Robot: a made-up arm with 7 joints. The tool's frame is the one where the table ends. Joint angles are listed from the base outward.
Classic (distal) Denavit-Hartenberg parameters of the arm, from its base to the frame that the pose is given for. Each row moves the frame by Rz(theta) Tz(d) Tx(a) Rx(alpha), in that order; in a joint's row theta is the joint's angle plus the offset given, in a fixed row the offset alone. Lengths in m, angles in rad.
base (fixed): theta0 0  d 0  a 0  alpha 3.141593
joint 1: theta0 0  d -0.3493  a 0  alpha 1.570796
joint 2: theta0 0  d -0.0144  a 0  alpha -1.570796
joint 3: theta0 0  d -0.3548  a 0  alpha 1.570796
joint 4: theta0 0  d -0.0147  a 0  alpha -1.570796
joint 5: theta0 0  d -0.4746  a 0  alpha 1.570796
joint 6: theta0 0  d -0.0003  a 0  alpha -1.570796
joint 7: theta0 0  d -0.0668  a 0  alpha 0
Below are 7 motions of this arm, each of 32 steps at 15 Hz.
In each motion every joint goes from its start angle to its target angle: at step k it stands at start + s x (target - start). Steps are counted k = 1, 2, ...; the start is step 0. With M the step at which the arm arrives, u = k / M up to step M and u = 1 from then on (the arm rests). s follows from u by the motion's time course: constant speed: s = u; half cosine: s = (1 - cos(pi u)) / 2; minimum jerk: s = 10 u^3 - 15 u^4 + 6 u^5.
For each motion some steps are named. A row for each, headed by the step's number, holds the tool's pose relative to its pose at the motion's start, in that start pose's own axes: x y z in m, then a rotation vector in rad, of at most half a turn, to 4 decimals.
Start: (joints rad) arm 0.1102 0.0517 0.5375 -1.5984 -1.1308 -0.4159 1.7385
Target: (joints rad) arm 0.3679 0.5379 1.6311 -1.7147 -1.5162 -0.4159 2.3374
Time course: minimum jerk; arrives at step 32
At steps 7, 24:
7: -0.0217 -0.0462 0.0321 -0.0972 0.0173 -0.0099
24: -0.3218 -0.2170 0.5843 -1.1360 0.3086 -0.2647

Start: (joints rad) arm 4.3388 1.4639 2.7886 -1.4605 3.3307 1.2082 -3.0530
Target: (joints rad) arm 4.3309 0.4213 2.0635 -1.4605 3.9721 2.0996 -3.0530
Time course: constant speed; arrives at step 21
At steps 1, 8, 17, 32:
1: -0.0048 0.0171 0.0316 -0.0343 -0.0071 0.0398
8: -0.0900 0.1520 0.2253 -0.3628 -0.0591 0.2440
17: -0.3021 0.3486 0.3563 -0.9219 -0.1570 0.2540
32: -0.4151 0.4346 0.3565 -1.1759 -0.2251 0.1557

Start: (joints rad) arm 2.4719 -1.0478 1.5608 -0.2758 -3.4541 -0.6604 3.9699
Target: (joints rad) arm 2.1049 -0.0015 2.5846 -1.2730 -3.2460 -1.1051 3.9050
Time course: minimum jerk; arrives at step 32
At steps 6, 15, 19, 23, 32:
6: -0.0337 -0.0381 -0.0005 -0.0277 0.0188 0.0658
15: -0.2887 -0.3846 0.1375 -0.2218 0.3132 0.5422
19: -0.3837 -0.5612 0.3456 -0.2898 0.5929 0.7528
23: -0.4078 -0.6530 0.5666 -0.3082 0.8698 0.8738
32: -0.3887 -0.6815 0.7391 -0.2968 1.0938 0.9289

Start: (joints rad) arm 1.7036 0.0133 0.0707 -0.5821 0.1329 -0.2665 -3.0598
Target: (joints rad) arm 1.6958 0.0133 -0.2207 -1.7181 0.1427 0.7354 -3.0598
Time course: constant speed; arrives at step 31
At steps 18, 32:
18: 0.2795 -0.1524 0.0316 -0.2250 -0.0359 -0.1066
32: 0.4338 -0.2522 0.1815 -0.3871 -0.0599 -0.2088

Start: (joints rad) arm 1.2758 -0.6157 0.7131 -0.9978 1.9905 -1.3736 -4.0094
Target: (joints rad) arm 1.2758 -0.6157 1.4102 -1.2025 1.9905 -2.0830 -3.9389
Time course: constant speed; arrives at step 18
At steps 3, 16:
3: 0.0363 -0.0031 -0.0346 0.1808 -0.0878 0.0909
16: 0.1945 0.0475 -0.1623 1.0108 -0.4477 0.4184

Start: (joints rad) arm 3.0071 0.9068 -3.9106 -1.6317 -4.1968 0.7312 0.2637
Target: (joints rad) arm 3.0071 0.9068 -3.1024 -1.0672 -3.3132 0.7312 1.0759
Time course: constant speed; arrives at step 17
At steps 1, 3, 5, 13, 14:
1: -0.0236 0.0057 0.0185 0.0455 0.0469 0.0875
3: -0.0676 0.0166 0.0599 0.1528 0.1315 0.2592
5: -0.1069 0.0262 0.1065 0.2810 0.2016 0.4251
13: -0.2066 0.0396 0.3303 0.9716 0.2823 0.9903
14: -0.2119 0.0373 0.3605 1.0736 0.2643 1.0450

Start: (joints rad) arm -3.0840 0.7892 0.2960 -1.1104 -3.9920 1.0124 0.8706
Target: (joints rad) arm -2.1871 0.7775 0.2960 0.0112 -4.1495 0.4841 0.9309
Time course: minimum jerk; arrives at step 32
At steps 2, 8, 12, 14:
2: -0.0012 -0.0003 0.0007 0.0029 0.0020 0.0024
8: -0.0558 -0.0210 0.0323 0.1319 0.0941 0.1164
12: -0.1397 -0.0861 0.0783 0.3236 0.2480 0.3292
14: -0.1839 -0.1452 0.0990 0.4254 0.3440 0.4756

